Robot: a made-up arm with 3 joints. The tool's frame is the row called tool. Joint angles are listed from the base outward.
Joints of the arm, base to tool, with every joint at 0 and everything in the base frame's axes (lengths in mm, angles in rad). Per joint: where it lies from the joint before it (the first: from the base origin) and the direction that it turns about. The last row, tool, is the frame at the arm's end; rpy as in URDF.
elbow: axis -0.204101 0.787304 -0.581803 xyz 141 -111 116
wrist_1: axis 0.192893 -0.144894 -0.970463 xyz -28 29 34
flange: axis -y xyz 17 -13 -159
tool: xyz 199 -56 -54 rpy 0.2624 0.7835 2.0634
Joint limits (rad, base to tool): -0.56..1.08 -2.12..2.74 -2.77..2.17
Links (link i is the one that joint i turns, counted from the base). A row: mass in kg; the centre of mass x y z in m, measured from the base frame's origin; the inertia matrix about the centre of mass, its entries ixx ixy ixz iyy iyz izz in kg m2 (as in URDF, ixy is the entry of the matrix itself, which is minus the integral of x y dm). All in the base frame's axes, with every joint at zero. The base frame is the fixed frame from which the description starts. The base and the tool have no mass.
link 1: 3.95; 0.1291 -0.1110 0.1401; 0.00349 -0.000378 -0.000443 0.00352 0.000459 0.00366
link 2: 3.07; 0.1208 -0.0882 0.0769; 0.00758 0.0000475 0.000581 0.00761 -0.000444 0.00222
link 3: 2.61; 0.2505 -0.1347 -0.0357; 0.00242 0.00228 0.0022 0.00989 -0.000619 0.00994
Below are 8 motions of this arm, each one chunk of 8 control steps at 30 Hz.
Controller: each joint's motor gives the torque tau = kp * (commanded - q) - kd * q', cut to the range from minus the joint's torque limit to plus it. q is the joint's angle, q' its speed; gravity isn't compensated. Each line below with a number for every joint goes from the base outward.
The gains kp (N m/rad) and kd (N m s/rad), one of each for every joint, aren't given. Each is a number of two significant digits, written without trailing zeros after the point. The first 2 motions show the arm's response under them.
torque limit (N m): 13 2.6 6.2
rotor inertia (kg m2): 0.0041 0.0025 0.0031
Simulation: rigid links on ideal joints. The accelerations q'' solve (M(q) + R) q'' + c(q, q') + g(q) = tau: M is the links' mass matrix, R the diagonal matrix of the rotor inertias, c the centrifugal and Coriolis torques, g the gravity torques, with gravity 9.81 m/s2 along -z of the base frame. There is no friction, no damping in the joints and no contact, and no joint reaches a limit. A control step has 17 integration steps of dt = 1/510 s. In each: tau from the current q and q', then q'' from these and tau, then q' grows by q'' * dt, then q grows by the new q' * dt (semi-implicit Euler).
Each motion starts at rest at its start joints. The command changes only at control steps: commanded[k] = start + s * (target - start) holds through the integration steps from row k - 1 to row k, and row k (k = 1, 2, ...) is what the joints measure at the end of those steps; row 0 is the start. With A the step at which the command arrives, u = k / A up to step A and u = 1 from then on. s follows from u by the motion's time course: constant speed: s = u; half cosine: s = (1 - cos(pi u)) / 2; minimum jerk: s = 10 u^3 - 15 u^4 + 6 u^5; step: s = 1 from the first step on.
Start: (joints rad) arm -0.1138 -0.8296 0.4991
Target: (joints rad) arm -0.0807 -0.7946 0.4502
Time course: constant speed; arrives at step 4
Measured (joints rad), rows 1 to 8:
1: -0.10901 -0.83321 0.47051
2: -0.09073 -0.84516 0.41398
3: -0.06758 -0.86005 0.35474
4: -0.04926 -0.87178 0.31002
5: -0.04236 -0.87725 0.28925
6: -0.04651 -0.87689 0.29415
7: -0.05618 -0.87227 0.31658
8: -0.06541 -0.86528 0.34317
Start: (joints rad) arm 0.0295 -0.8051 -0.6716
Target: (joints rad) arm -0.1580 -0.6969 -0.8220
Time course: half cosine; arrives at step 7
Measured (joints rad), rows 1 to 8:
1: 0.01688 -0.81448 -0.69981
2: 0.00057 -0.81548 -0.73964
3: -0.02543 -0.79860 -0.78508
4: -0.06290 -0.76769 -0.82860
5: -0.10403 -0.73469 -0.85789
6: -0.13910 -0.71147 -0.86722
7: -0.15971 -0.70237 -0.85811
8: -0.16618 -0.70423 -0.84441
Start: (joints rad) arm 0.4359 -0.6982 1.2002
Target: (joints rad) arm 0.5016 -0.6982 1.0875
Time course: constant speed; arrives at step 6
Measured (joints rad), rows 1 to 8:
1: 0.44353 -0.69607 1.17066
2: 0.46200 -0.70093 1.10940
3: 0.48077 -0.71623 1.04476
4: 0.49525 -0.73810 0.99631
5: 0.50562 -0.75943 0.96996
6: 0.51339 -0.77331 0.96004
7: 0.51473 -0.77526 0.95939
8: 0.51231 -0.76867 0.96652

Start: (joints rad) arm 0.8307 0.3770 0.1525
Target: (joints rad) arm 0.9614 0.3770 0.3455
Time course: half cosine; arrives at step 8
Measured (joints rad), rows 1 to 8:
1: 0.82589 0.36618 0.12983
2: 0.83390 0.31857 0.10062
3: 0.85467 0.25416 0.09496
4: 0.87873 0.20220 0.11995
5: 0.90101 0.17621 0.16709
6: 0.91957 0.17588 0.22006
7: 0.93367 0.19433 0.26269
8: 0.94185 0.22343 0.28408

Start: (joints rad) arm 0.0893 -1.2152 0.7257
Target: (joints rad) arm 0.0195 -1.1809 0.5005
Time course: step
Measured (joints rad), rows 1 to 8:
1: 0.01379 -1.18568 0.60475
2: -0.00355 -1.18511 0.45634
3: 0.03878 -1.20758 0.35823
4: 0.06364 -1.23335 0.30105
5: 0.05970 -1.25764 0.29002
6: 0.04584 -1.27459 0.32644
7: 0.02982 -1.27931 0.37969
8: 0.01999 -1.27153 0.42166

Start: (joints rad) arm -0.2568 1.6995 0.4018
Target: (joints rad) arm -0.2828 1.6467 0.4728
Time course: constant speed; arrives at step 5
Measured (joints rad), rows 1 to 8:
1: -0.26418 1.71763 0.38344
2: -0.27746 1.75129 0.34940
3: -0.28913 1.77911 0.32617
4: -0.29601 1.79053 0.32668
5: -0.29814 1.78502 0.34899
6: -0.29365 1.76739 0.37612
7: -0.28906 1.75067 0.39635
8: -0.28844 1.74170 0.40408

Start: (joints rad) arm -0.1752 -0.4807 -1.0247
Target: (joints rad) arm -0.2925 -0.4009 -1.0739
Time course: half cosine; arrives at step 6
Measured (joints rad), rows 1 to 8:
1: -0.18465 -0.47606 -1.04597
2: -0.19610 -0.46179 -1.07288
3: -0.21485 -0.43858 -1.10133
4: -0.24016 -0.41362 -1.12231
5: -0.26609 -0.39476 -1.12768
6: -0.28518 -0.38740 -1.11627
7: -0.29562 -0.38952 -1.09943
8: -0.29963 -0.39377 -1.09023

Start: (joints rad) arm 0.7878 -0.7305 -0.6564
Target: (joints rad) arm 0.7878 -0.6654 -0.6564
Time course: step
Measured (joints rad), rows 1 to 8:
1: 0.77570 -0.71454 -0.66585
2: 0.76555 -0.68882 -0.66120
3: 0.75992 -0.67600 -0.64966
4: 0.75668 -0.67625 -0.64206
5: 0.75639 -0.68145 -0.64010
6: 0.75867 -0.68548 -0.64291
7: 0.76213 -0.68633 -0.64849
8: 0.76532 -0.68485 -0.65429

